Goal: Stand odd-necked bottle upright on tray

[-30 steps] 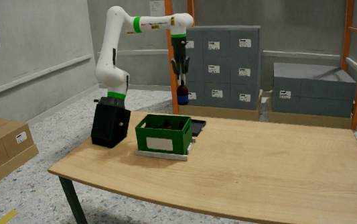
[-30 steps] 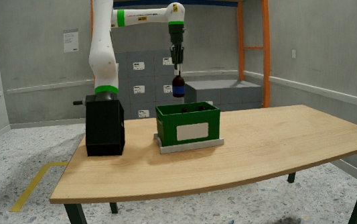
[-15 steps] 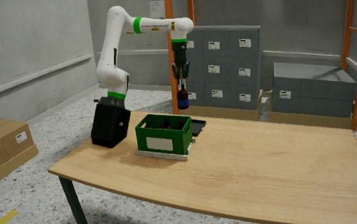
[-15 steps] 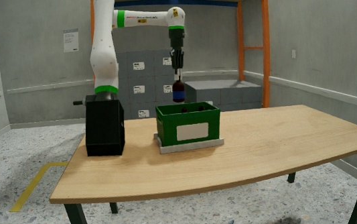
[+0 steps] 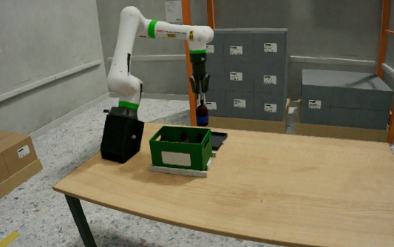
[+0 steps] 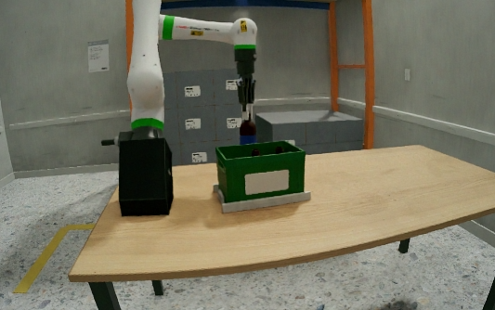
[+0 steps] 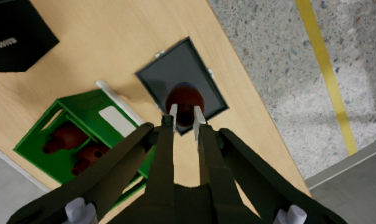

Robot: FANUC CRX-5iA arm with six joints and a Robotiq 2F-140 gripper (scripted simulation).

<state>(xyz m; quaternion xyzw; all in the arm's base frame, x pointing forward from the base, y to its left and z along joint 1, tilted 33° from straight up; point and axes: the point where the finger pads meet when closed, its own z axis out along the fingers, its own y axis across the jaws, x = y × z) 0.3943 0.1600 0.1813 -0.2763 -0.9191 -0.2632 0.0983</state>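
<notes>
Right now the brown bottle is 90 mm below my hand. From my hand the other things lie so: green crate: 280 mm to the right, 190 mm below, 20 mm ahead; dark tray: 260 mm below.
</notes>
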